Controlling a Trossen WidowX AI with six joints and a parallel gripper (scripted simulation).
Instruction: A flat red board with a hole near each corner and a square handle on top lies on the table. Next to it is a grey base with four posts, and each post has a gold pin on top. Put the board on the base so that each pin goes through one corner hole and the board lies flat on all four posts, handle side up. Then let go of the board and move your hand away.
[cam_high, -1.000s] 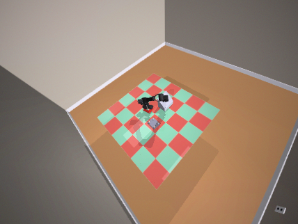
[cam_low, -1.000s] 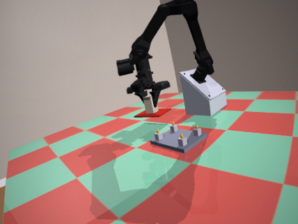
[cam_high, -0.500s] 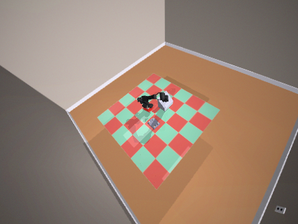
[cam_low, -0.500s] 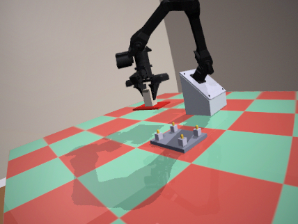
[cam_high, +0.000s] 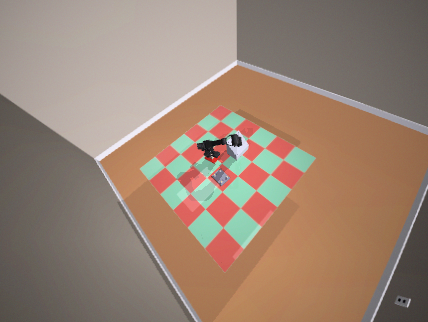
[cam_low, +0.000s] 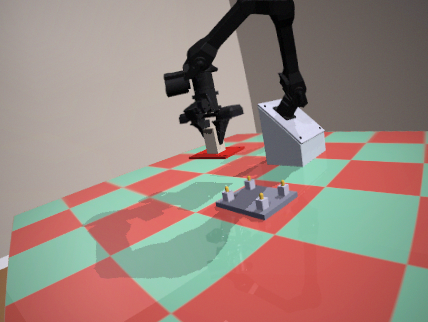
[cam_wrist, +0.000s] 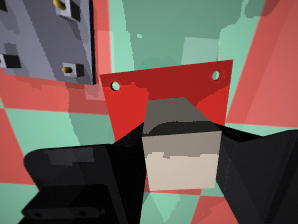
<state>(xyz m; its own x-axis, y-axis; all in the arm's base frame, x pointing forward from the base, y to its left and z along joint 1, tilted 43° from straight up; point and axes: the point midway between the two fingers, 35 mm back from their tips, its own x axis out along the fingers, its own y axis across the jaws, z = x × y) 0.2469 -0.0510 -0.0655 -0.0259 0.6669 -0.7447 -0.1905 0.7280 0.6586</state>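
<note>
My gripper tip is 190 mm to the right of the grey base, 110 mm above it and 70 mm short of it. From my gripper tip the other things lie so: flat red board: right at my gripper tip.
</note>
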